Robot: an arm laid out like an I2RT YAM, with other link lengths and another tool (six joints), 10 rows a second.
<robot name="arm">
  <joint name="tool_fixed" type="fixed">
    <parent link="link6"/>
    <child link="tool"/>
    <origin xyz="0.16 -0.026 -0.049" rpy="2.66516 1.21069 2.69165"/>
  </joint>
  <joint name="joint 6" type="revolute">
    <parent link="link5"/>
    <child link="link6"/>
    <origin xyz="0.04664 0 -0.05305" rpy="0 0 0"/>
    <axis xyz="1 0 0"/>
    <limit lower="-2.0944" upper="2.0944"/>
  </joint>
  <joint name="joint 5" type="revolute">
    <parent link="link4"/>
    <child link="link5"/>
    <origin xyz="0.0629 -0.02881 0.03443" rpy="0 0 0"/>
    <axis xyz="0 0 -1"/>
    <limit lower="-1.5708" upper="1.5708"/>
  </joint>
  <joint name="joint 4" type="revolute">
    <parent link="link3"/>
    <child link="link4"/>
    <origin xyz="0.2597 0.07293 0.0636" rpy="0 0 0"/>
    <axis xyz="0 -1 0"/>
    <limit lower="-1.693" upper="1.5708"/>
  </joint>
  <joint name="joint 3" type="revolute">
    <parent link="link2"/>
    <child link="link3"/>
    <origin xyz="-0.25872 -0.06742 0" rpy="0 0 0"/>
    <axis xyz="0 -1 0"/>
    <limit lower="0" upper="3.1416"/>
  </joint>
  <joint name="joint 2" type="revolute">
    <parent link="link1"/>
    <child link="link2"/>
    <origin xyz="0.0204 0.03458 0.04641" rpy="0 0 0"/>
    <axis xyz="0 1 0"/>
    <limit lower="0" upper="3.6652"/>
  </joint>
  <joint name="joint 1" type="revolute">
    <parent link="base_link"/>
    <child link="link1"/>
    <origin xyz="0 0 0.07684" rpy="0 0 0"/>
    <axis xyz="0 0 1"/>
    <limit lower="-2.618" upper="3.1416"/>
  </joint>
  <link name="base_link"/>
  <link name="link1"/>
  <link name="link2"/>
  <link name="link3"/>
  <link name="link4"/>
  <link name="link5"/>
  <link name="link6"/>
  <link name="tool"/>
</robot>
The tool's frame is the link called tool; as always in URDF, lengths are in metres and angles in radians.
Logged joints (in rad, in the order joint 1, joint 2, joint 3, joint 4, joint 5, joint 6), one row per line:
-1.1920, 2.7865, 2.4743, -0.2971, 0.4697, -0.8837
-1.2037, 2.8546, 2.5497, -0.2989, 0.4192, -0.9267
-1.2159, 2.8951, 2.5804, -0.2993, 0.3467, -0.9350
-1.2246, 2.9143, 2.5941, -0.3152, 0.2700, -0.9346
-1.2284, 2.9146, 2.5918, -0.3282, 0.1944, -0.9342
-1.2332, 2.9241, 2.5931, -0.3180, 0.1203, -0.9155
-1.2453, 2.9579, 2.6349, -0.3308, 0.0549, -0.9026
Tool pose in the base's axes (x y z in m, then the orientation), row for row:
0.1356, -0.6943, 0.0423, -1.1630, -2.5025, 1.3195
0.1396, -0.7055, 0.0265, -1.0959, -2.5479, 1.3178
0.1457, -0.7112, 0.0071, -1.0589, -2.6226, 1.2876
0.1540, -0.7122, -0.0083, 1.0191, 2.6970, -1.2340
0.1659, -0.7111, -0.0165, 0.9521, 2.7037, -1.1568
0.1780, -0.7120, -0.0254, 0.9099, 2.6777, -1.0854
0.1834, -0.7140, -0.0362, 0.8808, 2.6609, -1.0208
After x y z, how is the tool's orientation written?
As a rotation vector, in radians.
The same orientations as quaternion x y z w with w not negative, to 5 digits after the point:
-0.37989, -0.81743, 0.43101, 0.04139
-0.35666, -0.82922, 0.42888, 0.03542
-0.34070, -0.84381, 0.41428, 0.01699
0.32496, 0.85998, -0.39348, 0.00275
0.30792, 0.87440, -0.37412, 0.02526
0.29990, 0.88257, -0.35775, 0.05616
0.29435, 0.88922, -0.34113, 0.07922

